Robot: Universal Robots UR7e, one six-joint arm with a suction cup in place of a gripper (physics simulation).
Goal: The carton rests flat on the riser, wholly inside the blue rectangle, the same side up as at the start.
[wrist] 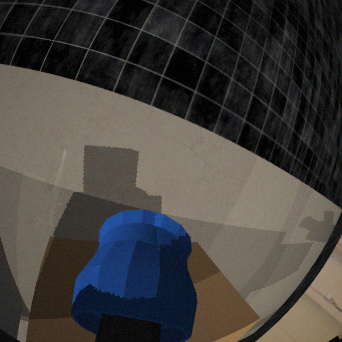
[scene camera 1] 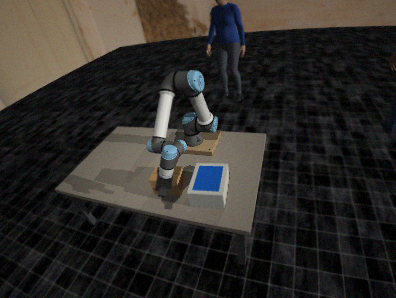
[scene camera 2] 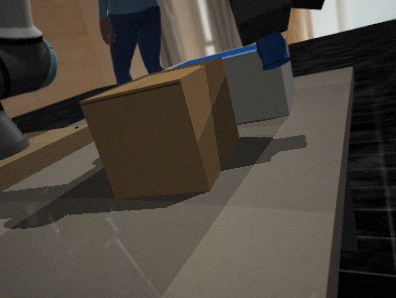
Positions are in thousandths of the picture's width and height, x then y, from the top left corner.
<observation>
My suction cup shows in the wrist view (408, 791) and in scene camera 2 (686, 163); in scene camera 1 it is hidden by my arm.
</observation>
